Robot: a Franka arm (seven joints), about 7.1 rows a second.
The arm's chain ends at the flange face. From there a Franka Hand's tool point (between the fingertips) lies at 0.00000 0.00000 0.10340 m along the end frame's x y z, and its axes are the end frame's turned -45 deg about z.
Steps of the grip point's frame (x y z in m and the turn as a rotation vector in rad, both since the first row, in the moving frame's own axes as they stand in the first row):
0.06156, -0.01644, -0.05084, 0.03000, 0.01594, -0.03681
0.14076, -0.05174, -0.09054, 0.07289, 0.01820, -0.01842
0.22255, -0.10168, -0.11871, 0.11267, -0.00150, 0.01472
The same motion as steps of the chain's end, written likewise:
0.03299, -0.05182, -0.05078, 0.03248, -0.00994, -0.03681
0.06700, -0.12950, -0.09025, 0.06441, -0.03867, -0.01842
0.09374, -0.22109, -0.11805, 0.07861, -0.08073, 0.01472

